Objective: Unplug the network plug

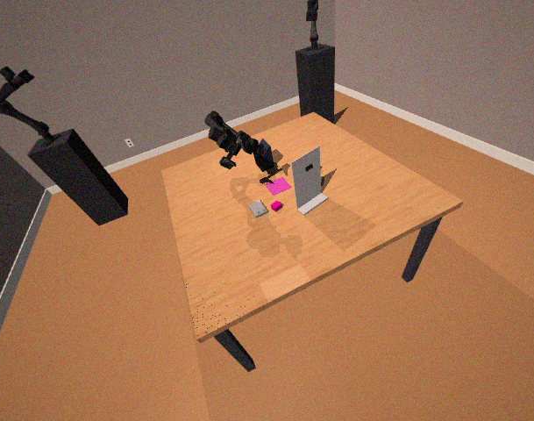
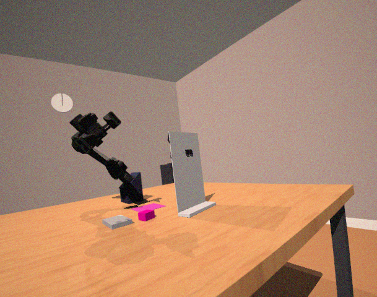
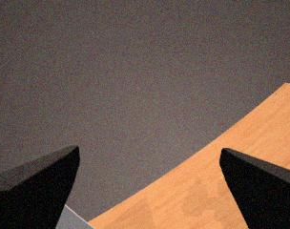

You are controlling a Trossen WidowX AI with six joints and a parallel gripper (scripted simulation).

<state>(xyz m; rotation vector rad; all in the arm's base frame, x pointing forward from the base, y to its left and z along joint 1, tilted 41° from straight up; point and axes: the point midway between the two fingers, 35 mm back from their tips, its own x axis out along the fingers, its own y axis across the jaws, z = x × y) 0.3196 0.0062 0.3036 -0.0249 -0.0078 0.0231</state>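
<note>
Right now the network plug is 27 cm to the left of my gripper tip, 12 cm below it and 8 cm ahead of it. The rest, counted from my gripper tip: magenta marked square (34 cm below, 19 cm to the left, 13 cm behind); then magenta block (33 cm below, 11 cm to the left, 4 cm ahead); then grey upright panel (28 cm to the left, 20 cm below, 10 cm ahead).
</note>
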